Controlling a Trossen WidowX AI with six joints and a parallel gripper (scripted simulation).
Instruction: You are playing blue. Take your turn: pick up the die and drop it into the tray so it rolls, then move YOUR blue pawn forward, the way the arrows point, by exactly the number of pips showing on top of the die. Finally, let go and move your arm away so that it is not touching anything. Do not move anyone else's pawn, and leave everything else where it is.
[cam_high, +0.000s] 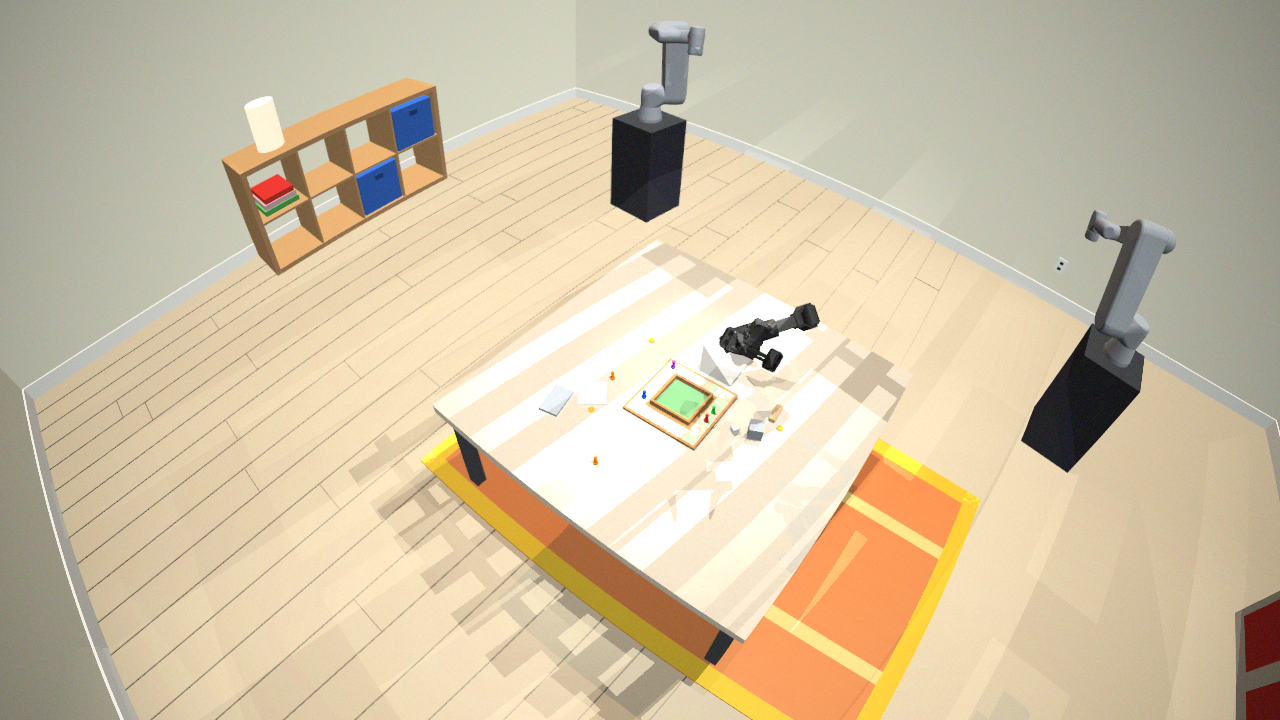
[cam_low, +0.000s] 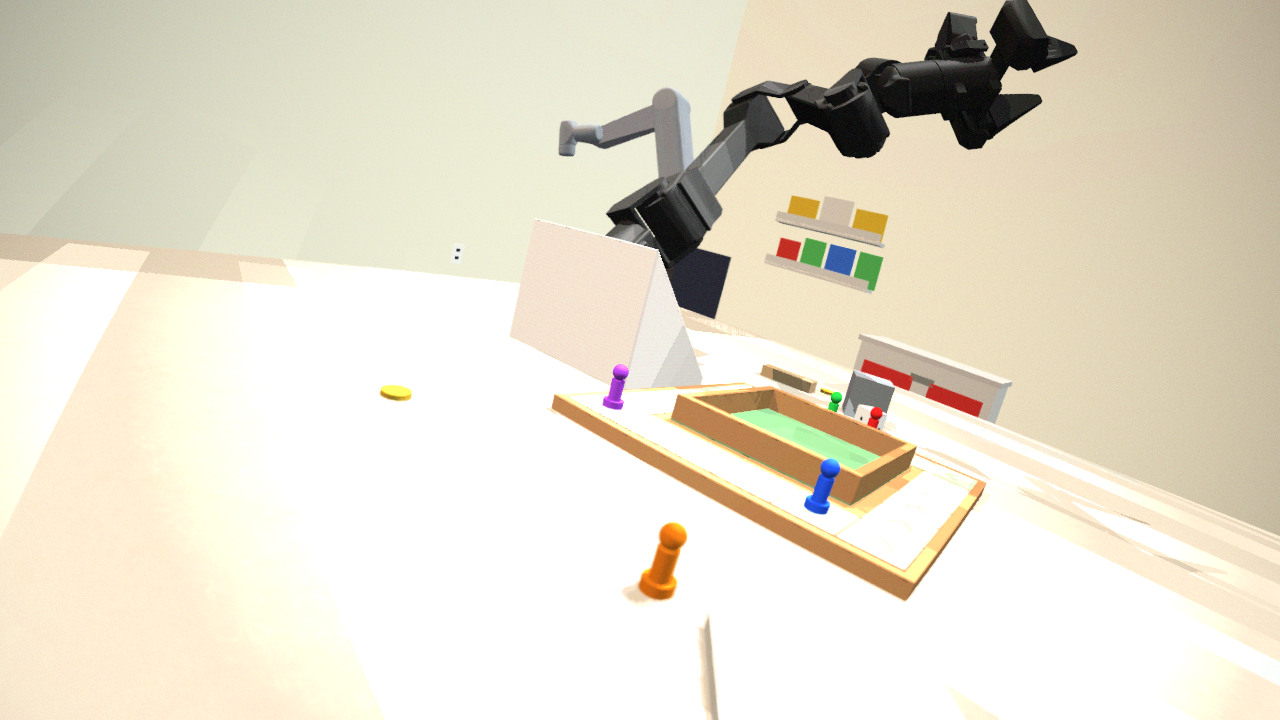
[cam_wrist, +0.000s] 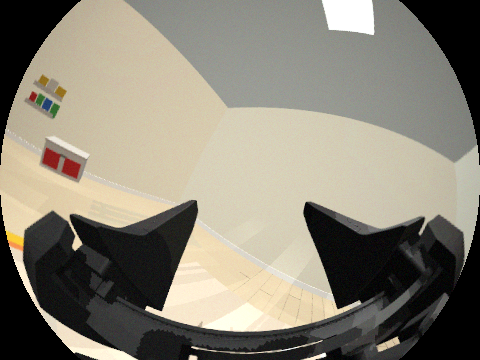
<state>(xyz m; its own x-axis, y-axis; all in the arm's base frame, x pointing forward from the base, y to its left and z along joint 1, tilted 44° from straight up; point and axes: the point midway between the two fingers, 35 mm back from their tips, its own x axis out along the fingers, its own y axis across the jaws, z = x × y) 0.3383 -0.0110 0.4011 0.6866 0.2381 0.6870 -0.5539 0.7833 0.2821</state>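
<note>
My gripper tip is now 9 cm past the white die, 6 cm to the left of it and 43 cm above it. Also, from my gripper tip: green pawn: 9 cm behind, 16 cm to the right, 42 cm below; red pawn: 4 cm behind, 15 cm to the right, 42 cm below; grey cube: 12 cm behind, 42 cm below.
</note>
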